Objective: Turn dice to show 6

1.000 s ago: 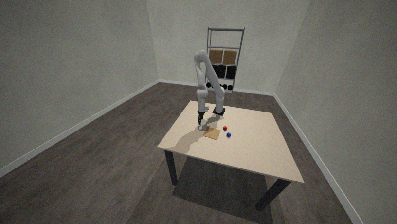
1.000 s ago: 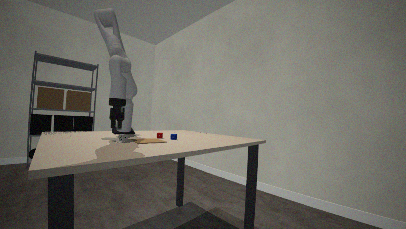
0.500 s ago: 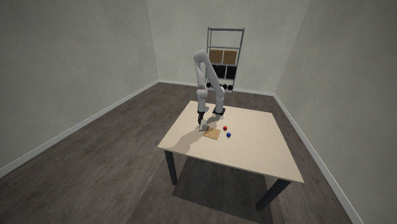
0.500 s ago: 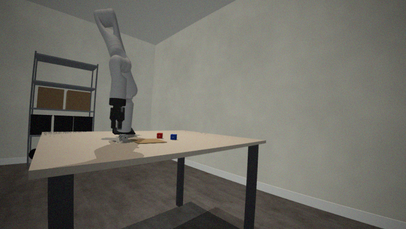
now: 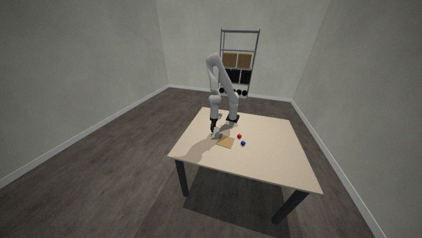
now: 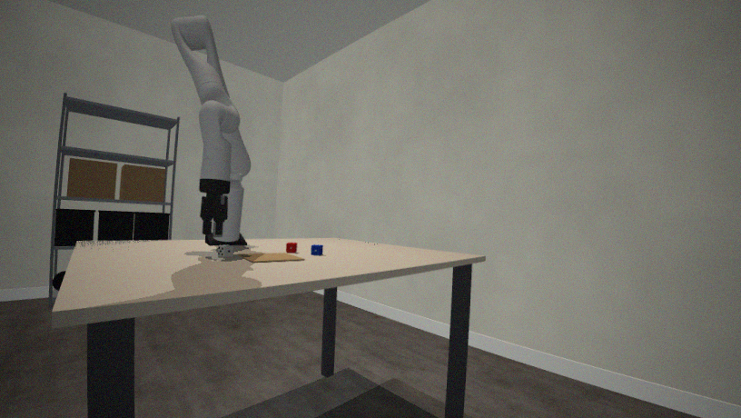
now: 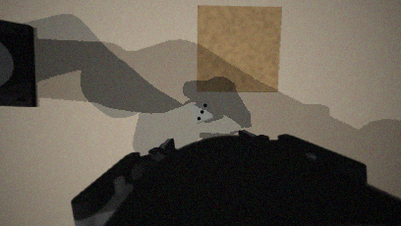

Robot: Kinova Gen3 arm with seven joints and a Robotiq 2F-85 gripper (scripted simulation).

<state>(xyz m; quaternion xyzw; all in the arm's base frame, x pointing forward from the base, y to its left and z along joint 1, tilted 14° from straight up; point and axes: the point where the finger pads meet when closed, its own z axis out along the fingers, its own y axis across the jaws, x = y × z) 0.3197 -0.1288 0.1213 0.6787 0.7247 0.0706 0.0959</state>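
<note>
My gripper is now 4 cm to the right of the white die and 5 cm above it. Also, from my hand: tan mat (6 cm ahead, 14 cm to the left, 6 cm below); blue die (5 cm ahead, 30 cm to the left, 5 cm below); red die (3 cm behind, 25 cm to the left, 5 cm below).
</note>
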